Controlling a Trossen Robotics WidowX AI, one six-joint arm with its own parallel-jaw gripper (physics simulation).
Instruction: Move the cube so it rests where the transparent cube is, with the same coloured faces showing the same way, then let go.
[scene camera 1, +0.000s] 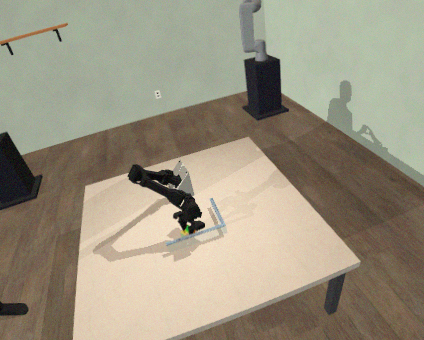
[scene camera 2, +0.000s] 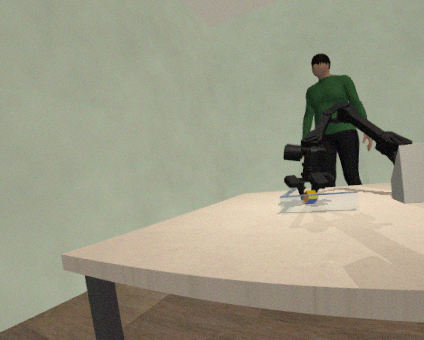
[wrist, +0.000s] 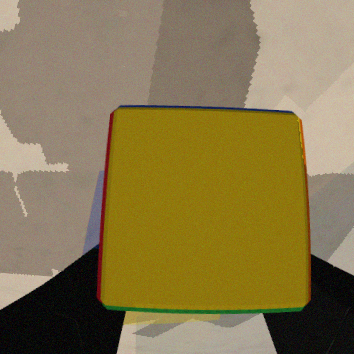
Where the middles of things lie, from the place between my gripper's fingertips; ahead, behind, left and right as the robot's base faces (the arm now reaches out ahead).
Now: hand 10 mm past the transparent cube (wrist: 131, 317) and 10 mm to the left of it. From my hand the other things lie so: L-shaped rail (scene camera 2: 291, 202): 50 mm behind, 40 mm to the left, 10 mm above.
